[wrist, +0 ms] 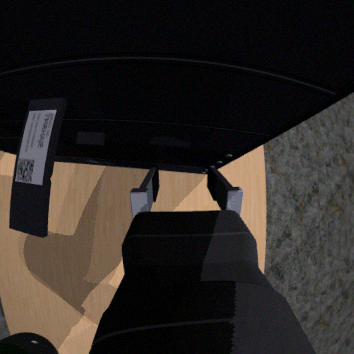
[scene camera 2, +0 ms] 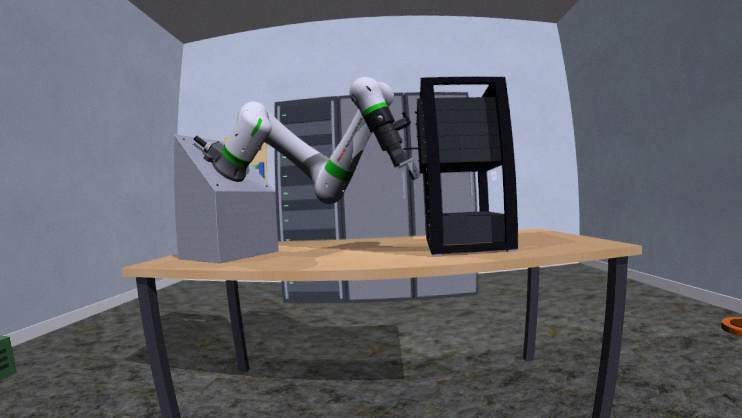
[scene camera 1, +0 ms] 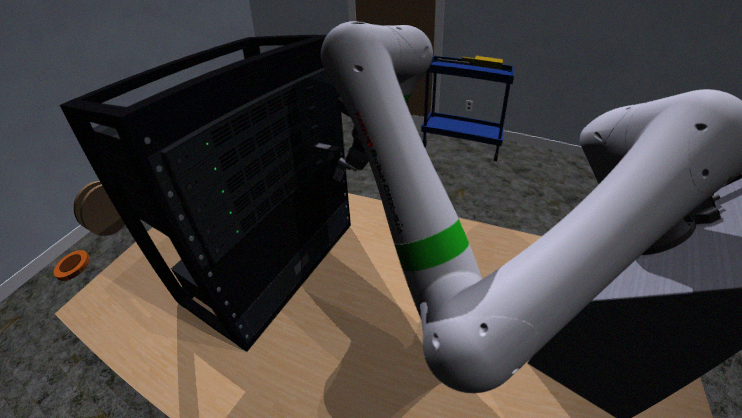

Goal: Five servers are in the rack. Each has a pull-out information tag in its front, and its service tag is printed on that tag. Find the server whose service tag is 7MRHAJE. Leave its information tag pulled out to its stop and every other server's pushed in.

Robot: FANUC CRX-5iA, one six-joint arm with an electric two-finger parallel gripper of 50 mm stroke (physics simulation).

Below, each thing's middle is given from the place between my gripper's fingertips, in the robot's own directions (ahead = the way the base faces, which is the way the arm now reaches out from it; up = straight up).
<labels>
I see my gripper 20 cm short of the black rack (scene camera 1: 223, 164), 12 cm to the right of it and 4 cm below it.
</labels>
